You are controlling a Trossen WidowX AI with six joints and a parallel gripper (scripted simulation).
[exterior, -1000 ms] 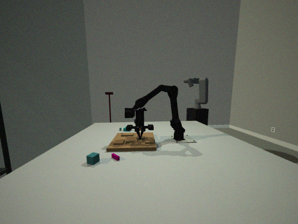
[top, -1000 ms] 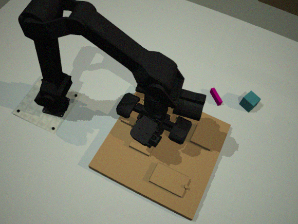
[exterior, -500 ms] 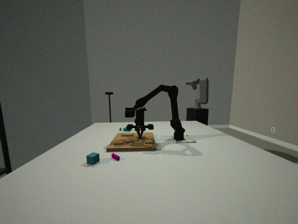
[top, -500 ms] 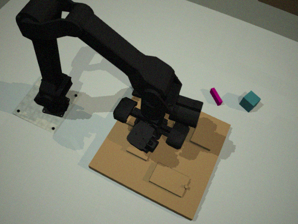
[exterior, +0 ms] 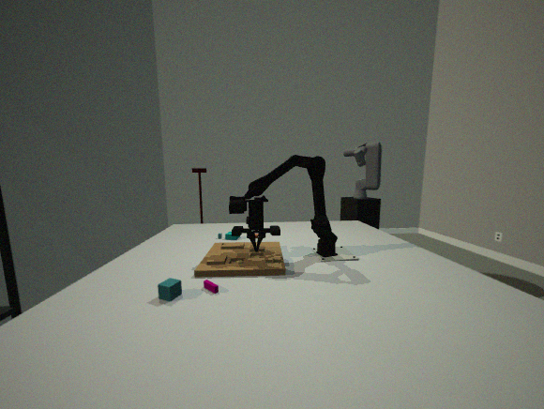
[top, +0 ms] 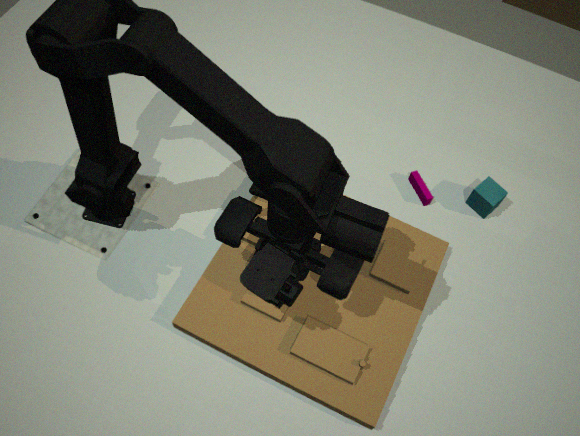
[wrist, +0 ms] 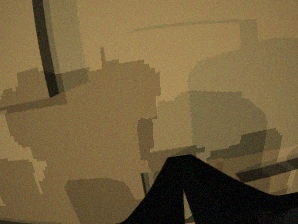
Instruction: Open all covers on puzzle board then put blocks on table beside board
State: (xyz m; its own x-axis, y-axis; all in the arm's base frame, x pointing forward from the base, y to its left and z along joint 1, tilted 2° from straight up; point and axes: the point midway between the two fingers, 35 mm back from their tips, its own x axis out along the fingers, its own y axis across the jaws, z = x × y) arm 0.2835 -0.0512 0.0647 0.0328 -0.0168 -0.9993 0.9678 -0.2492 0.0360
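Right now the tan puzzle board is 4 cm ahead of my gripper tip. Round my gripper tip: orange block (28 cm to the right, 5 cm behind, 2 cm below); then teal block (30 cm to the right, 6 cm ahead, 1 cm below); then magenta bar (20 cm to the left, 18 cm ahead, 1 cm below).
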